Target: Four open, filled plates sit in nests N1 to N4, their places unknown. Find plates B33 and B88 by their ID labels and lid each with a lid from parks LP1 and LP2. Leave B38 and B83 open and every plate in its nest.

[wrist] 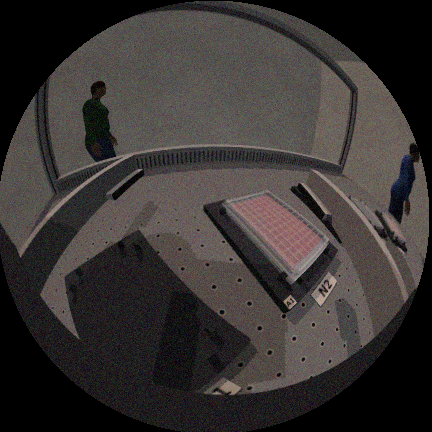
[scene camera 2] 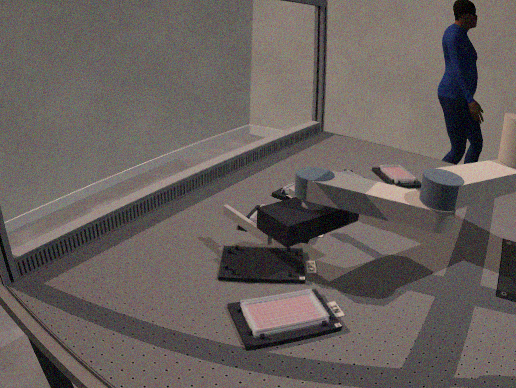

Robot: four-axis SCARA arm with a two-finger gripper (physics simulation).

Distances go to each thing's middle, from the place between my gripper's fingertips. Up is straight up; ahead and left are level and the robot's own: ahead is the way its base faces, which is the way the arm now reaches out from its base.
Right now my hand is 8 cm past the park LP1 [scene camera 2: 252, 264], 10 cm to the right of it and 8 cm above it. Also, from my hand: nest N1 [scene camera 2: 250, 343]: 20 cm behind, 23 cm to the left, 8 cm below.
